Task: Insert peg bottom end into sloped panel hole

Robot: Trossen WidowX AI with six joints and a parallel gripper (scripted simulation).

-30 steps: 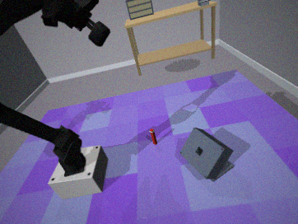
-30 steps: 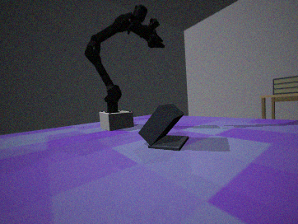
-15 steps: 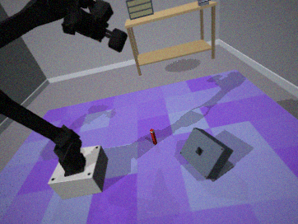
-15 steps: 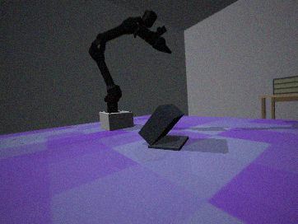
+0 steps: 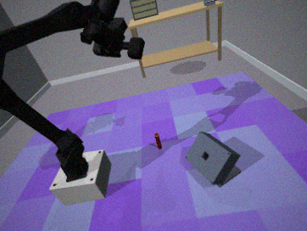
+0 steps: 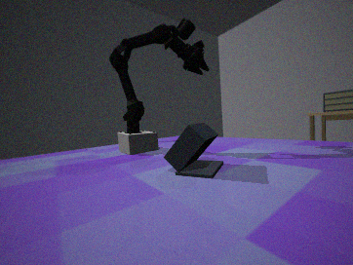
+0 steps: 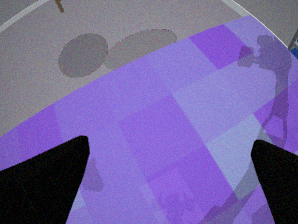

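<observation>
The red peg lies 1 cm ahead of my gripper tip, 15 cm to the right of it and 30 cm below it. From my gripper tip the other things lie so: sloped grey panel (15 cm ahead, 32 cm to the right, 29 cm below); grey foot plate (17 cm ahead, 31 cm to the right, 35 cm below).
</observation>
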